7 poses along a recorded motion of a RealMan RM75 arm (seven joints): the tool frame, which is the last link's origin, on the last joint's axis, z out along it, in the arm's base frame.
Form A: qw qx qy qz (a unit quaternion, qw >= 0); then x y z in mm.
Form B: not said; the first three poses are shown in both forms.
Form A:
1: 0.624, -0.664, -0.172, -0.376, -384, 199, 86
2: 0.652, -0.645, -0.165, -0.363, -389, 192, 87
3: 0.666, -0.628, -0.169, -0.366, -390, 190, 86
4: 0.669, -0.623, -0.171, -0.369, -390, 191, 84
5: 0.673, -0.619, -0.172, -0.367, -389, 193, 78
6: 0.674, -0.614, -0.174, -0.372, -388, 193, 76
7: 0.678, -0.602, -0.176, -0.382, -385, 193, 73
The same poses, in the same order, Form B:
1: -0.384, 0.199, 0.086, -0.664, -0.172, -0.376, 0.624
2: -0.389, 0.192, 0.087, -0.645, -0.165, -0.363, 0.652
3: -0.390, 0.190, 0.086, -0.628, -0.169, -0.366, 0.666
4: -0.390, 0.191, 0.084, -0.623, -0.171, -0.369, 0.669
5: -0.389, 0.193, 0.078, -0.619, -0.172, -0.367, 0.673
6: -0.388, 0.193, 0.076, -0.614, -0.174, -0.372, 0.674
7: -0.385, 0.193, 0.073, -0.602, -0.176, -0.382, 0.678
